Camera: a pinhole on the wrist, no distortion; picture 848 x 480 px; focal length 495.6 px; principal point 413.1 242.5 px. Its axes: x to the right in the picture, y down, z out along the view. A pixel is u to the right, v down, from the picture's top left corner.
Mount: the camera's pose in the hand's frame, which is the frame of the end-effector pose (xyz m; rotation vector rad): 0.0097 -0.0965 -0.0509 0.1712 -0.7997 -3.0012
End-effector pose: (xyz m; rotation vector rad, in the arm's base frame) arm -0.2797 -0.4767 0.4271 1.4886 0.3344 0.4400
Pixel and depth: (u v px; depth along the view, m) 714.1 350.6 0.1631
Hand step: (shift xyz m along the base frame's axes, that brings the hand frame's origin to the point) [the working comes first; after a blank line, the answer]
In the camera's frame: 0.0991 0.0356 0.1631

-0.0437 -0.1385 -0.0521
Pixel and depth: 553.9 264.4 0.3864
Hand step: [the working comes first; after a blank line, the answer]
In the camera's frame: 0.1098 0.0171 0.3864

0.0015 -0.3122 0.0824
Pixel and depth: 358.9 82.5 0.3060
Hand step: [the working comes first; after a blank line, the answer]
In the camera's frame: -0.0335 -0.0988 0.3060

0.0753 -0.1388 0.1525
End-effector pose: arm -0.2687 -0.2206 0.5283 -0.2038 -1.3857 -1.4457
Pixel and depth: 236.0 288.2 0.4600
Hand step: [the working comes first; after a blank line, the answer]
In the camera's frame: -0.1644 0.0424 0.4600

-0.1707 0.2648 0.2694
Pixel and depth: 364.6 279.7 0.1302
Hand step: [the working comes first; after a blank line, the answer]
In the camera's frame: -0.0127 0.0098 0.1302

-0.0679 0.0397 0.0018
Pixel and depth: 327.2 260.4 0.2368
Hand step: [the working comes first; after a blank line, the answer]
In the camera's frame: -0.0410 0.0086 0.2368

-0.0818 0.1197 0.0764
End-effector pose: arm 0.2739 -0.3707 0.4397 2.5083 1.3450 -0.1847
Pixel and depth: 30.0 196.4 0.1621
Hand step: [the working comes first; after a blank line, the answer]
In the camera's frame: -0.1253 -0.0151 0.1621

0.0698 0.0606 -0.1166
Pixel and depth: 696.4 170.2 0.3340
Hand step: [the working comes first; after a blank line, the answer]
In the camera's frame: 0.1909 -0.0487 0.3340

-0.0340 -0.2856 -0.1115
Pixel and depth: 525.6 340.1 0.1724
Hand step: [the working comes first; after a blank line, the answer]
In the camera's frame: 0.0391 0.0340 0.1724

-0.0603 -0.0507 -0.1014
